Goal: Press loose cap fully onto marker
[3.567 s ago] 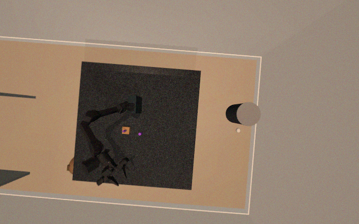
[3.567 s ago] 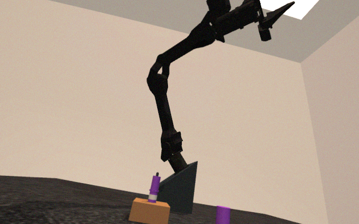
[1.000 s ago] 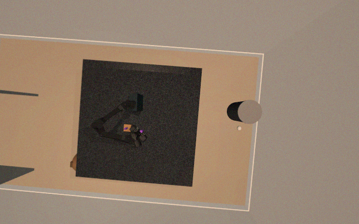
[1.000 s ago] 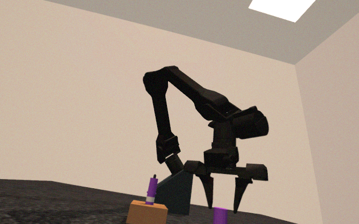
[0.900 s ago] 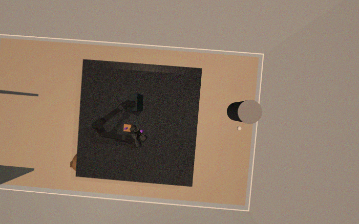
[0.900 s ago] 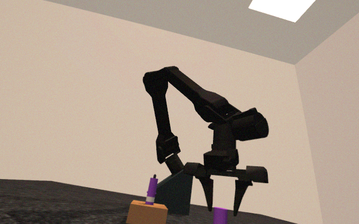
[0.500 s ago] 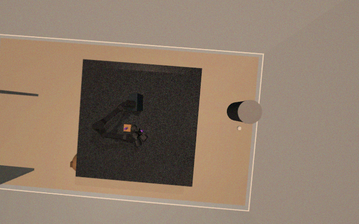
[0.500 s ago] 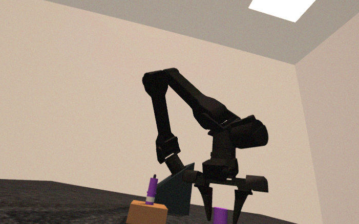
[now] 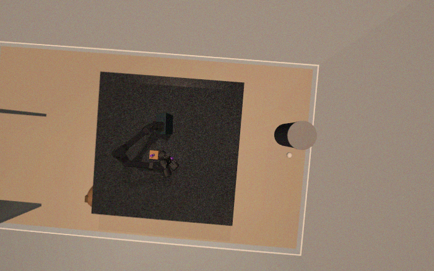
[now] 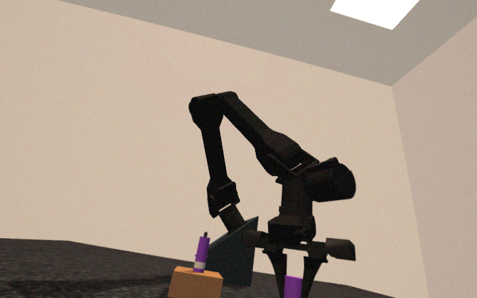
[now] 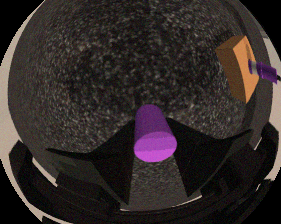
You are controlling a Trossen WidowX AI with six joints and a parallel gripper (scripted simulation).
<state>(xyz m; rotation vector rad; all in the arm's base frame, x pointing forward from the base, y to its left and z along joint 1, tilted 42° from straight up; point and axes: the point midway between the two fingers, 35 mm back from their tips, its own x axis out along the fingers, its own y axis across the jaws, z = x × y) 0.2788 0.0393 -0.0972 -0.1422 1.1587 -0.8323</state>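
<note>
The orange holder block is 16 cm to the right of my gripper tip. From my gripper tip the other things lie so: purple cap 1 cm above.
</note>
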